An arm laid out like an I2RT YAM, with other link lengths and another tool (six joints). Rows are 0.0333 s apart.
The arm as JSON. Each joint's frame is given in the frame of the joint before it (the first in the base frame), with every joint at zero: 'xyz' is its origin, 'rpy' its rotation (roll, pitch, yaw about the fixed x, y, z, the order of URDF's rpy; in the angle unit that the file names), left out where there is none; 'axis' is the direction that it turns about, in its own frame. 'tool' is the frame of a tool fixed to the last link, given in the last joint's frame.
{
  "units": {
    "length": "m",
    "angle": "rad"
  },
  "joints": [
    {
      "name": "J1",
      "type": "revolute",
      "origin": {
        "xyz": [
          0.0,
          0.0,
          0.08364
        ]
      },
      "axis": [
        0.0,
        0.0,
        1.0
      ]
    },
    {
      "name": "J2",
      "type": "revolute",
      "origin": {
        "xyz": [
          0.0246,
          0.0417,
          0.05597
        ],
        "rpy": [
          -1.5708,
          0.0,
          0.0
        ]
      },
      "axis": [
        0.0,
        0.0,
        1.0
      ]
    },
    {
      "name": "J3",
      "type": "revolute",
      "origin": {
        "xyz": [
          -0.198,
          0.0,
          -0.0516
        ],
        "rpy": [
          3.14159,
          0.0,
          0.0
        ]
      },
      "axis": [
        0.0,
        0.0,
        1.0
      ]
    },
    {
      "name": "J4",
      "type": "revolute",
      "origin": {
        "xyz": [
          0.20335,
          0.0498,
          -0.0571
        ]
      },
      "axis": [
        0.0,
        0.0,
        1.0
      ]
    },
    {
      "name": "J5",
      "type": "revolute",
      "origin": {
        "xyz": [
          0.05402,
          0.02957,
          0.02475
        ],
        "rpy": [
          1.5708,
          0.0,
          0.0
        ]
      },
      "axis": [
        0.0,
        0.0,
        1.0
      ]
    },
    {
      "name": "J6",
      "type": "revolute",
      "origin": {
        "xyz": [
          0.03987,
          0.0,
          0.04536
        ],
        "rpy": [
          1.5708,
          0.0,
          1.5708
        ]
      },
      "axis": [
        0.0,
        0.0,
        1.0
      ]
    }
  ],
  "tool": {
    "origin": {
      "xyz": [
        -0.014,
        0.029,
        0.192
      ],
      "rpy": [
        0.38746,
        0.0,
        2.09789
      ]
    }
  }
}
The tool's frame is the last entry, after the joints.
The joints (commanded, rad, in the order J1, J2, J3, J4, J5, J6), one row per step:
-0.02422 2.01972 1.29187 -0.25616 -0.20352 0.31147
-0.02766 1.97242 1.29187 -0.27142 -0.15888 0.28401
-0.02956 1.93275 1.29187 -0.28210 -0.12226 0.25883
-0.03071 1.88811 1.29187 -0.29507 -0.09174 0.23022
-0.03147 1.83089 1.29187 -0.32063 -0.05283 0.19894
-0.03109 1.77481 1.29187 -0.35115 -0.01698 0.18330
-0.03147 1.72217 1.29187 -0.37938 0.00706 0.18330
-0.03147 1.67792 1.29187 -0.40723 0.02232 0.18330
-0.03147 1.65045 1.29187 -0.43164 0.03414 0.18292
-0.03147 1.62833 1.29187 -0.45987 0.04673 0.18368
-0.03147 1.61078 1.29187 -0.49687 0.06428 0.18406
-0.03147 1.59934 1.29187 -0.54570 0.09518 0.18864
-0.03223 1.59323 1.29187 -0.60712 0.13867 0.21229
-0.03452 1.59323 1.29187 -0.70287 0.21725 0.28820
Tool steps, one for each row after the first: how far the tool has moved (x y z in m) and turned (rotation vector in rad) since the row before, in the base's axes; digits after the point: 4 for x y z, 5 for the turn. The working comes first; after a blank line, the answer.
Tool pose at each row, in the base's axes (x y z in m, rotation vector in rad; the steps are taken from these numbers as rounded here):
0.4182 0.0810 -0.0321 1.17224 2.58595 0.08768
0.4233 0.0687 -0.0181 1.14985 2.53751 0.03799
0.4273 0.0589 -0.0057 1.12770 2.49611 -0.00224
0.4305 0.0507 0.0089 1.09855 2.45634 -0.03540
0.4314 0.0406 0.0267 1.07131 2.41245 -0.07963
0.4301 0.0321 0.0436 1.06320 2.37322 -0.11495
0.4281 0.0264 0.0599 1.07021 2.33802 -0.12916
0.4249 0.0230 0.0727 1.07439 2.31489 -0.13733
0.4210 0.0203 0.0794 1.07899 2.30567 -0.14888
0.4157 0.0176 0.0832 1.08683 2.30396 -0.16556
0.4079 0.0138 0.0836 1.09847 2.31132 -0.19533
0.3967 0.0070 0.0801 1.12287 2.32556 -0.24833
0.3818 -0.0023 0.0736 1.17655 2.34107 -0.31811
0.3572 -0.0187 0.0629 1.30767 2.34371 -0.43296

0.0051 -0.0123 0.0140 -0.05303 -0.03561 -0.00649
0.0040 -0.0098 0.0124 -0.04519 -0.03123 -0.00348
0.0032 -0.0082 0.0146 -0.04260 -0.03345 0.00246
0.0009 -0.0101 0.0178 -0.05089 -0.03234 -0.00173
-0.0013 -0.0085 0.0169 -0.03801 -0.02493 -0.01166
-0.0020 -0.0057 0.0163 -0.01836 -0.02384 -0.01674
-0.0032 -0.0034 0.0128 -0.01147 -0.01605 -0.01061
-0.0039 -0.0027 0.0067 -0.00877 -0.00277 -0.00804
-0.0053 -0.0027 0.0038 -0.00825 0.00635 -0.00938
-0.0078 -0.0038 0.0004 -0.01178 0.01981 -0.01242
-0.0112 -0.0068 -0.0035 -0.01866 0.03763 -0.02413
-0.0149 -0.0093 -0.0065 -0.01691 0.05311 -0.04656
-0.0246 -0.0164 -0.0107 -0.01835 0.08287 -0.10866

